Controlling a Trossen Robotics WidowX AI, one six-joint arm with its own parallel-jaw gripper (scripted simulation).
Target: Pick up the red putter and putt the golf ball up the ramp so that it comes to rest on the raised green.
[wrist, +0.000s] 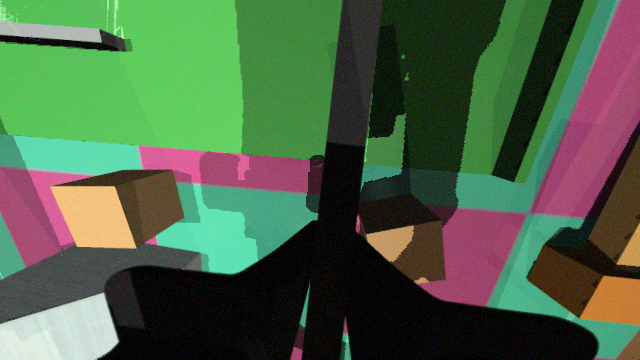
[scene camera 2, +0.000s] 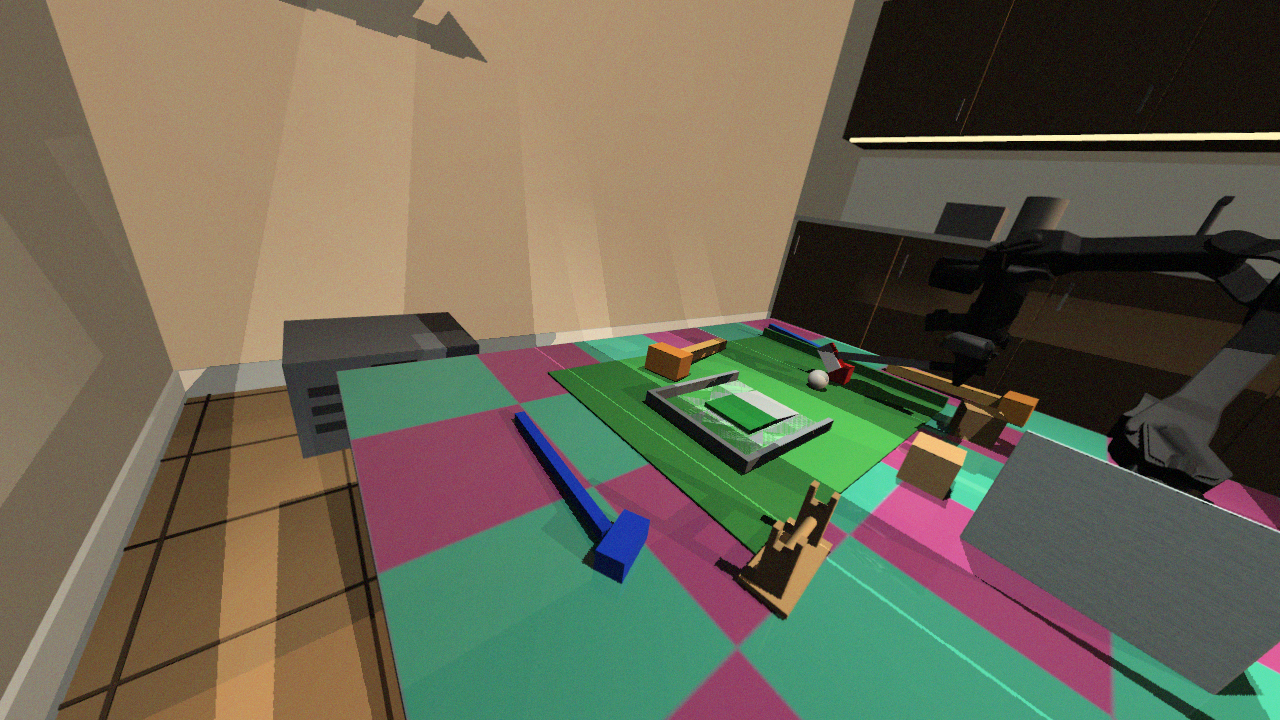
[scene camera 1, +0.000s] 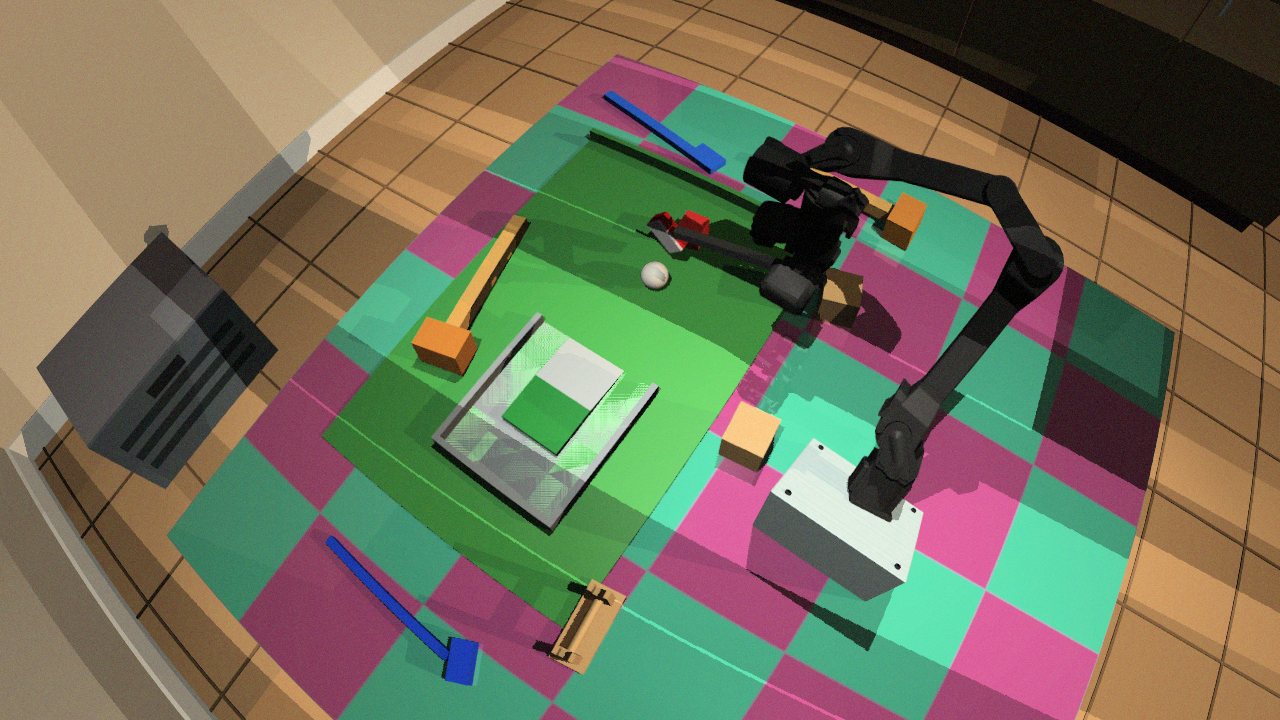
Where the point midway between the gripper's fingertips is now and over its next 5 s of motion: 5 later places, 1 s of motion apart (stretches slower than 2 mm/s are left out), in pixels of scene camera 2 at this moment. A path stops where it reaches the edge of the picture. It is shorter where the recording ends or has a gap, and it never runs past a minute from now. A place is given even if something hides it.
My gripper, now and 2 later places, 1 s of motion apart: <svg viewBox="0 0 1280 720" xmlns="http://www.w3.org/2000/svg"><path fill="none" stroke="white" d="M956 385L950 398L938 398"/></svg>
